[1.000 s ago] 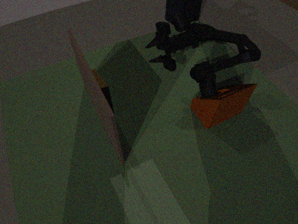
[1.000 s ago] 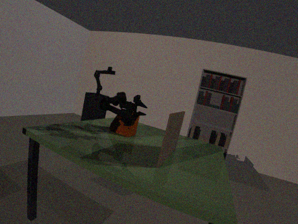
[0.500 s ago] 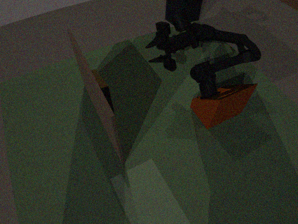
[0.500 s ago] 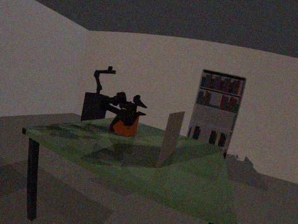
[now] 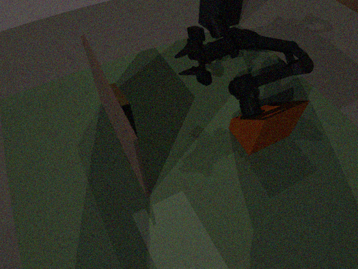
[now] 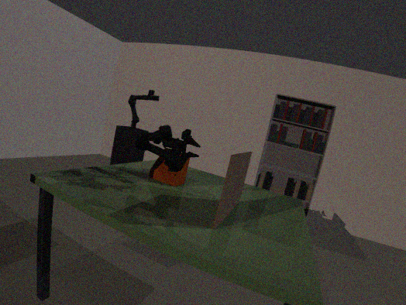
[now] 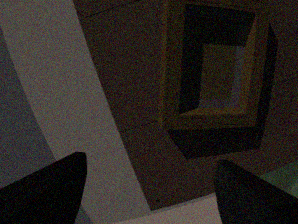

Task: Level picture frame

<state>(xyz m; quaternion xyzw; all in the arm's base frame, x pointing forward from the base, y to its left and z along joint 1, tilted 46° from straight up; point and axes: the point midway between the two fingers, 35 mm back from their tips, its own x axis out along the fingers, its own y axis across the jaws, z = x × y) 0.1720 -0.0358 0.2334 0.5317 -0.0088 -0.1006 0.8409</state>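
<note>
Now: the picture frame 210 mm ahead of my gripper tip, 90 mm below it and 10 mm to the right of it. From my gripper tip the other things lie so: wall panel: 220 mm ahead, 110 mm below, 30 mm to the right.
</note>
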